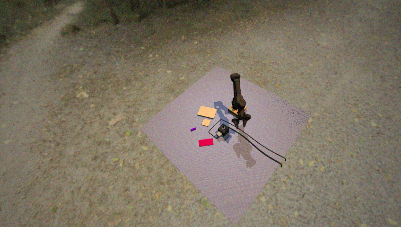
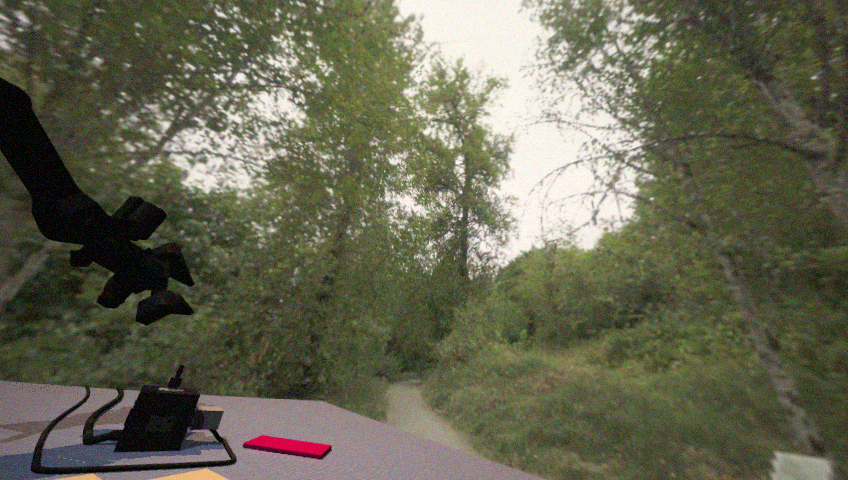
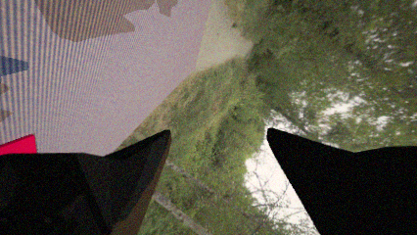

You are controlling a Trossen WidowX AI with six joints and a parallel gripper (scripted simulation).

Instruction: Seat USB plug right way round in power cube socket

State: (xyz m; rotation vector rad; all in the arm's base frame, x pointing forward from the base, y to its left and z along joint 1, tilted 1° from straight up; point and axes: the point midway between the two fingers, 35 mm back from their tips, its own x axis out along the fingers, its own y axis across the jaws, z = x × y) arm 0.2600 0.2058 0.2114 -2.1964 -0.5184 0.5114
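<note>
The USB plug lies 1 cm ahead of my gripper tip, 17 cm to the right of it and 15 cm below it. The rest, counted from my gripper tip: purple piece (16 cm ahead, 44 cm to the right, 23 cm below); then magenta flat block (20 cm ahead, 24 cm to the right, 24 cm below).
</note>
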